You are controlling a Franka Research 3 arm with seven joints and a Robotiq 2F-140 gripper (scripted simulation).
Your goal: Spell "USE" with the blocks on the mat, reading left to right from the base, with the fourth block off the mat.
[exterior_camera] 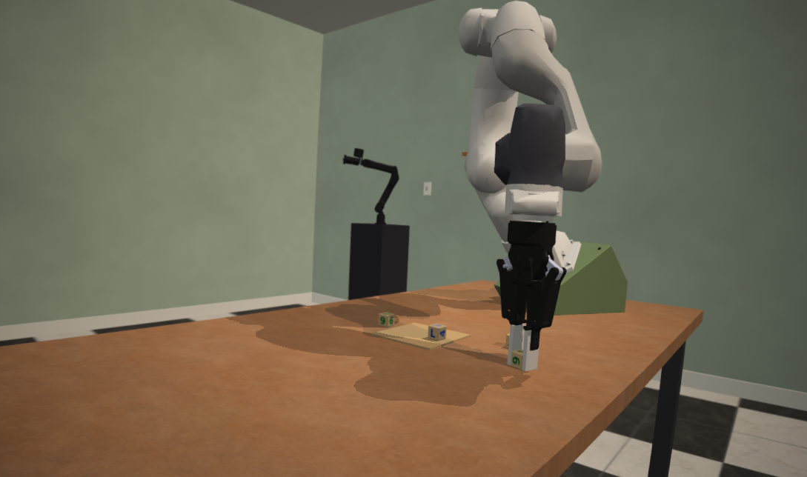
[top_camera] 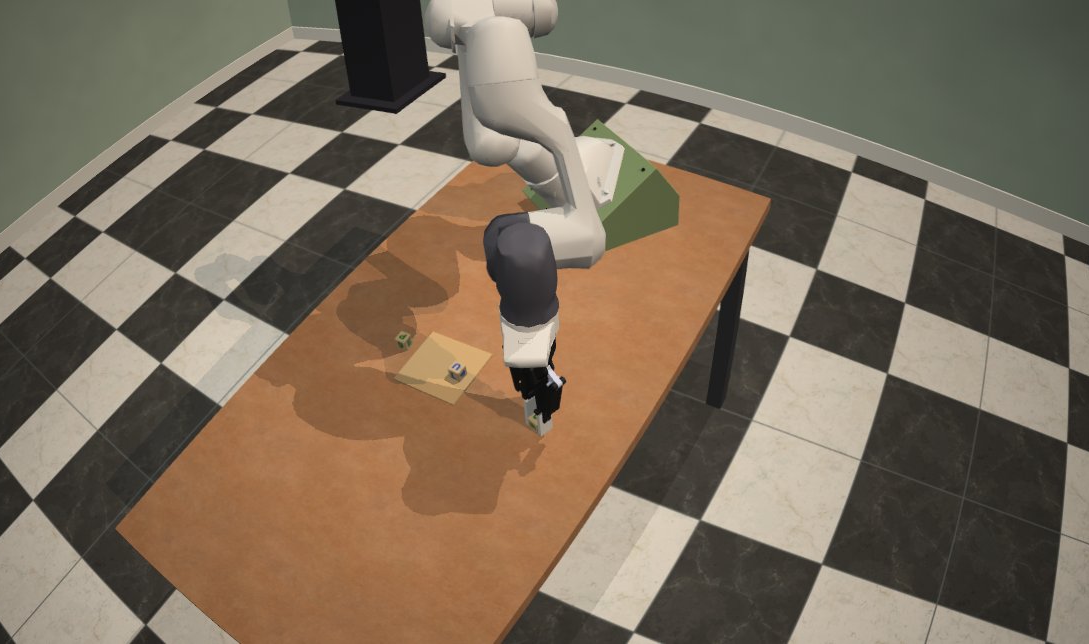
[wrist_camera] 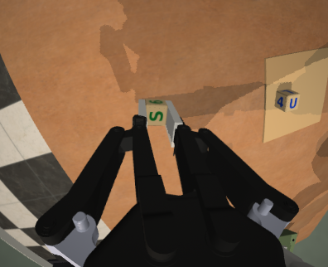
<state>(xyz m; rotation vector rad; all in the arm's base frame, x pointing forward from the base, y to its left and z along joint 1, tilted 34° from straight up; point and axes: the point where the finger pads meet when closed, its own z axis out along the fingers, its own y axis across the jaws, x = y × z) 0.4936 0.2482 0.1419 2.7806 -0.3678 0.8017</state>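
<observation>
My hand is 20 mm above the S block. The rest, counted from my hand: U block 30 mm behind, 190 mm to the right, 20 mm below; E block 100 mm behind, 60 mm to the right, 20 mm below; mat 40 mm behind, 230 mm to the right, 30 mm below.
</observation>
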